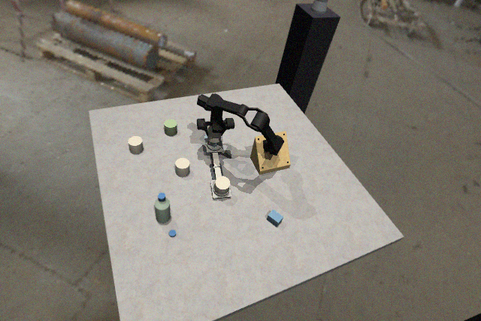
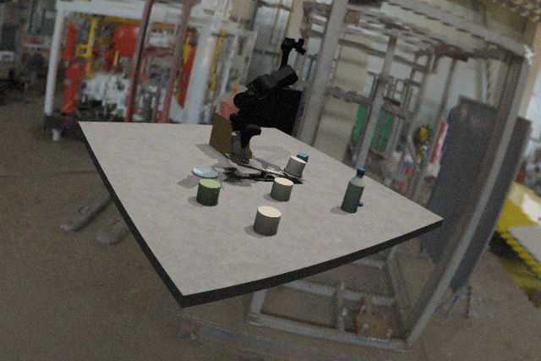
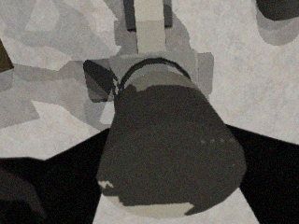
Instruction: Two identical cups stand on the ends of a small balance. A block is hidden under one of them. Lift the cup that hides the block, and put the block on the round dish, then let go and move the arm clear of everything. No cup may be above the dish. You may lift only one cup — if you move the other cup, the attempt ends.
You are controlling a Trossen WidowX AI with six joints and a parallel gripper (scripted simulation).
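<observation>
Now: the green block 4 cm below my gripper tip and 1 cm to the left of it. The rest, counted from my gripper tip: pale blue round dish (13 cm below, 10 cm to the right, 4 cm behind); green cylinder (21 cm to the right, 20 cm ahead, 9 cm below); small balance (13 cm to the left, 9 cm below, 3 cm ahead).
</observation>
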